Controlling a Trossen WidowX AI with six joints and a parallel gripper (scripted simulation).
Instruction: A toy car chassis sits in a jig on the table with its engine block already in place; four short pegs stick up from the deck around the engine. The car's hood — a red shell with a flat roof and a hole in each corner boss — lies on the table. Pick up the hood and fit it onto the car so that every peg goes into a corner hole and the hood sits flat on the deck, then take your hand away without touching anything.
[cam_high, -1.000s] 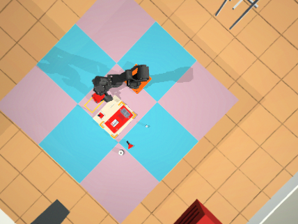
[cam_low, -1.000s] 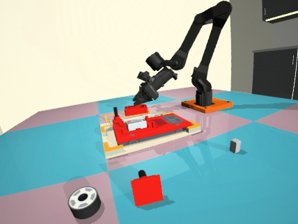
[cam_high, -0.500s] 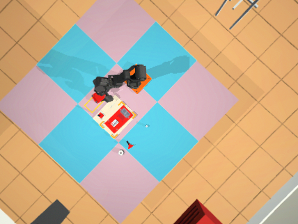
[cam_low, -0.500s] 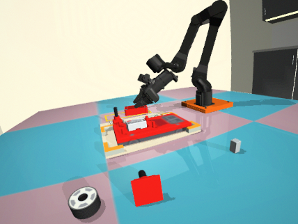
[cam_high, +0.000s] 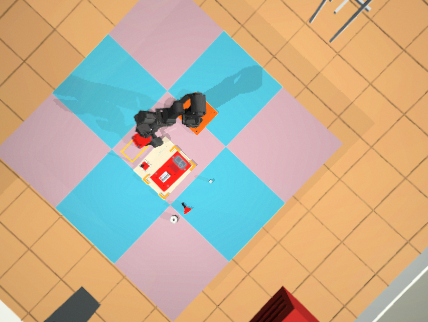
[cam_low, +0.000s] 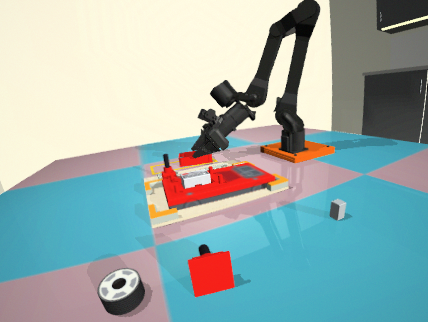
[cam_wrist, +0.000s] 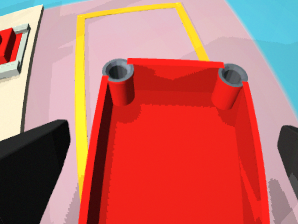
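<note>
Right now the red hood is 1 cm behind my gripper tip and 2 cm below it. Also, from my gripper tip: grey engine block: 7 cm ahead, 23 cm to the left; black-and-white wheel: 21 cm ahead, 41 cm to the left, 2 cm below.
</note>
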